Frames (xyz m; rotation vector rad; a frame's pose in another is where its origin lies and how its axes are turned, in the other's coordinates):
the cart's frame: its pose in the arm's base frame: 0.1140 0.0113 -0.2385 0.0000 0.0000 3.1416
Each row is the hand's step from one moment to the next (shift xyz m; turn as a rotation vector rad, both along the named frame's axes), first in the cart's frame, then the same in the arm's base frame.
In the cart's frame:
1: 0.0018 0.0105 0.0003 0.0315 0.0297 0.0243
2: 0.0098 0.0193 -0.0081 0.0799 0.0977 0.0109
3: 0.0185 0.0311 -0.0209 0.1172 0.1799 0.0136
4: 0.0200 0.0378 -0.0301 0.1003 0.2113 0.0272
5: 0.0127 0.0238 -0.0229 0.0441 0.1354 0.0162
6: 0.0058 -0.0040 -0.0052 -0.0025 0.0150 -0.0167
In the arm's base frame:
1: -0.0018 -0.0105 0.0003 -0.0315 -0.0297 0.0243
2: -0.0098 -0.0193 -0.0081 -0.0799 -0.0977 0.0109
3: -0.0185 -0.0311 -0.0209 -0.1172 -0.1799 0.0136
4: -0.0200 -0.0378 -0.0301 -0.1003 -0.2113 0.0272
5: -0.0127 -0.0238 -0.0229 -0.0441 -0.1354 0.0162
6: -0.0058 0.0040 -0.0052 0.0025 -0.0150 -0.0167

